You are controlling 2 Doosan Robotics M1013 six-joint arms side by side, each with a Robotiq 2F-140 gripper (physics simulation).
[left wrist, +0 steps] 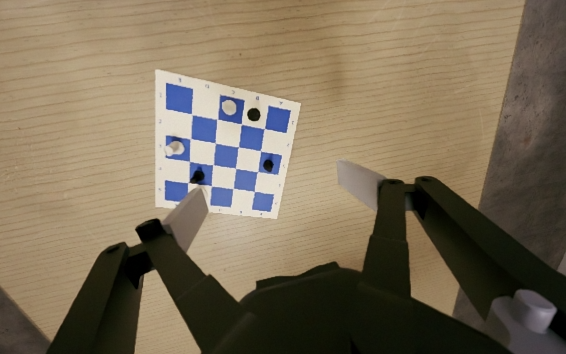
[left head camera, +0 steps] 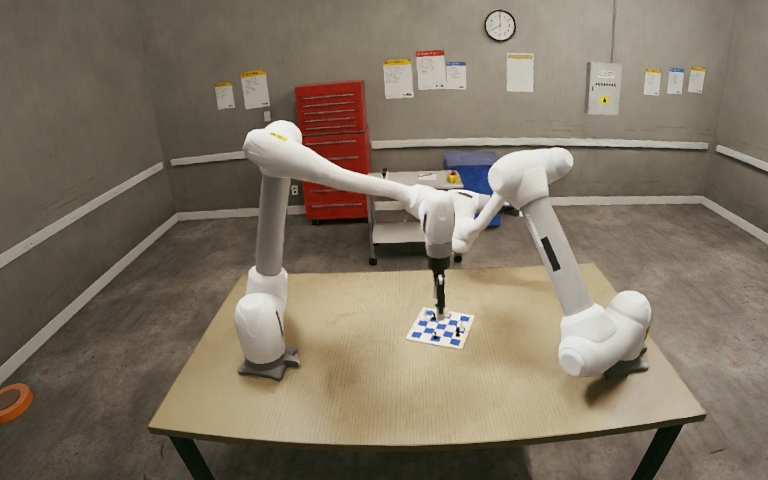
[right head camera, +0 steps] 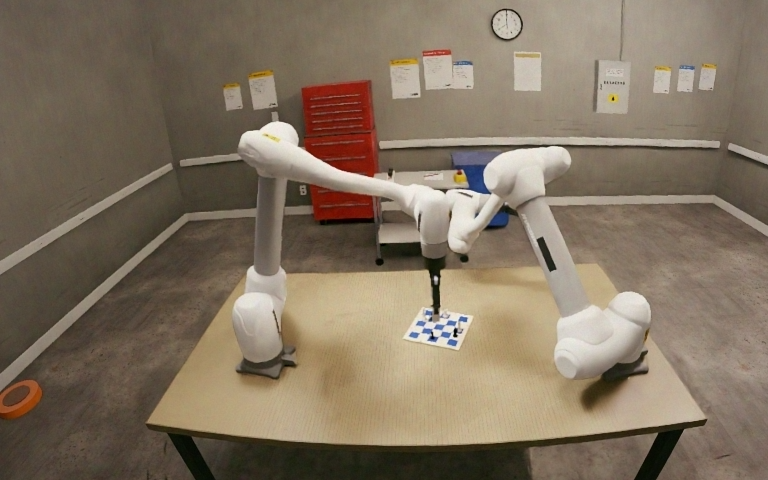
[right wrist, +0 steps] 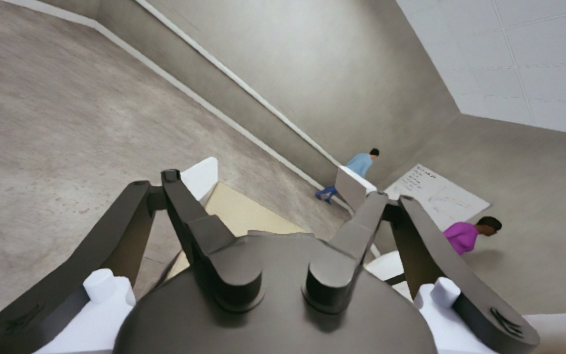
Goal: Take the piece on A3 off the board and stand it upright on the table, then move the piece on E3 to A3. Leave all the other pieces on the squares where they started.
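Places are measured from the left arm's base along level axes (x ahead, y left, z up), in centimetres.
Where they show: left gripper, fingertip midpoint: (left wrist: 273, 185) (left head camera: 438, 308) (right head camera: 435, 309); right gripper, fingertip midpoint: (right wrist: 278, 173); left arm's base, origin of the base link: (left head camera: 268, 361) (right head camera: 266, 360).
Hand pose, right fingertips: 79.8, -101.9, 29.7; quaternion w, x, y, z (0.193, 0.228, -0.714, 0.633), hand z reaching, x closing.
Note:
Each offset is from my right fingertips to the top centre of the thing, as dx, dy, dz. Level surfaces: height alone.
A black piece {-57.9, +42.6, -25.9} (left head camera: 434, 336) (right head camera: 432, 335) (left wrist: 268, 165) stands on A3 of the blue-and-white board (left head camera: 411, 338) (right head camera: 408, 338) (left wrist: 159, 79). A white piece {-43.2, +39.2, -25.8} (left wrist: 175, 148) stands on E3, near the board's far edge in the head views. My left gripper (left head camera: 441, 314) (right head camera: 435, 318) (left wrist: 273, 185) points down above the board, open and empty. In the left wrist view its left fingertip covers part of the board around D5, and its right fingertip shows beyond the A side. My right gripper (right wrist: 278, 173) is open and empty, away from the board.
A white piece {-52.0, +33.1, -24.7} (left wrist: 229, 107) stands on C1, a black piece {-55.8, +34.1, -25.8} (left wrist: 254, 114) on B1 and a black piece {-45.8, +44.1, -25.9} (left wrist: 198, 176) on D4. The wooden table {dz -29.7} (left head camera: 362, 396) (right head camera: 362, 396) carries both arms. Behind it are a cart, a red cabinet (left head camera: 334, 152) and a blue box.

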